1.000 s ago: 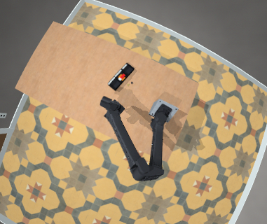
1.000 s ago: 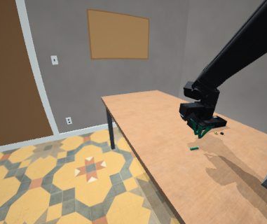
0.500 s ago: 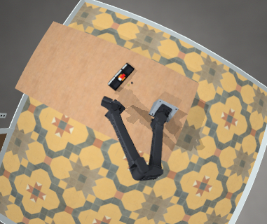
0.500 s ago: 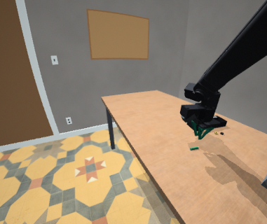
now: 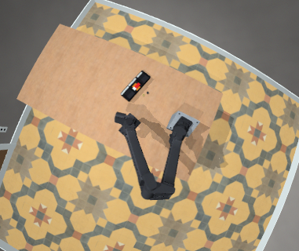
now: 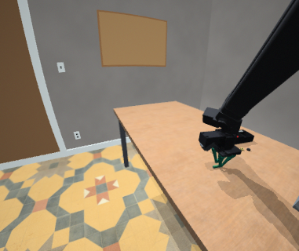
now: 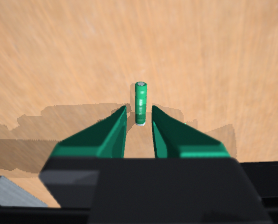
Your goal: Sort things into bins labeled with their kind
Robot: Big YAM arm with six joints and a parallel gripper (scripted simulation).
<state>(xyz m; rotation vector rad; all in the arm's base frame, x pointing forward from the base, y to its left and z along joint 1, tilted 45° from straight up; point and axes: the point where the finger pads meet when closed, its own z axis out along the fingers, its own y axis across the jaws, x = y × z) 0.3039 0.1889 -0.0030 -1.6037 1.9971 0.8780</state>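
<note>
Right now the green battery is 20 mm below my hand. Also, from my hand: orange block: 110 mm ahead, 250 mm to the right, 10 mm below; then black nut: 10 mm ahead, 260 mm to the right, 20 mm below; then yellow nut: 30 mm ahead, 220 mm to the right, 20 mm below.
</note>
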